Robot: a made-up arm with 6 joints.
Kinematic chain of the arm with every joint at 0, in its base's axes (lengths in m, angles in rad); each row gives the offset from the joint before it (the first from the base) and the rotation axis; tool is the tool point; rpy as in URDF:
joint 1: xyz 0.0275 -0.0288 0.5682 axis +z
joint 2: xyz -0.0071 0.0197 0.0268 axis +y
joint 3: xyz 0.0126 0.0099 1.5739 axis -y
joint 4: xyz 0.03 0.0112 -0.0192 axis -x
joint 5: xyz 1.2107 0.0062 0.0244 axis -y
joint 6: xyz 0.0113 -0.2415 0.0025 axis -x
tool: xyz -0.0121 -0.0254 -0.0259 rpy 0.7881 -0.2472 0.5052
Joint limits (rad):
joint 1: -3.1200..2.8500
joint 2: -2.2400..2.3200
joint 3: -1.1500..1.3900
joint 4: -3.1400..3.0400
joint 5: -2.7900..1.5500
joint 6: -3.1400..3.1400
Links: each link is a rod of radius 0.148 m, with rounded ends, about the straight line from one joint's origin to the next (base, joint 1, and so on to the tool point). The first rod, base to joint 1, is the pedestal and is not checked.
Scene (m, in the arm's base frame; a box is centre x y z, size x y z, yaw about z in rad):
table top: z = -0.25
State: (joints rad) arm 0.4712 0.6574 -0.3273 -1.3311 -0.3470 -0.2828
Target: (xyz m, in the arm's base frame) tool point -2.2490 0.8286 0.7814
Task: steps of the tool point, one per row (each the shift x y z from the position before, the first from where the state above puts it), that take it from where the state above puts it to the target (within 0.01 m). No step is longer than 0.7 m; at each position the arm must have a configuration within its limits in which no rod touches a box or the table.
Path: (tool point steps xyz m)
1: -0.1259 0.4445 -0.0030
2: -0.2844 0.4108 0.0025
3: -0.4299 0.3212 0.0082
4: -0.5426 0.1808 0.0134
5: -0.6053 0.0033 0.0183
6: -0.6071 -0.1931 0.0226
7: -0.5424 -0.3867 0.0269
8: -0.4151 -0.5554 0.0308

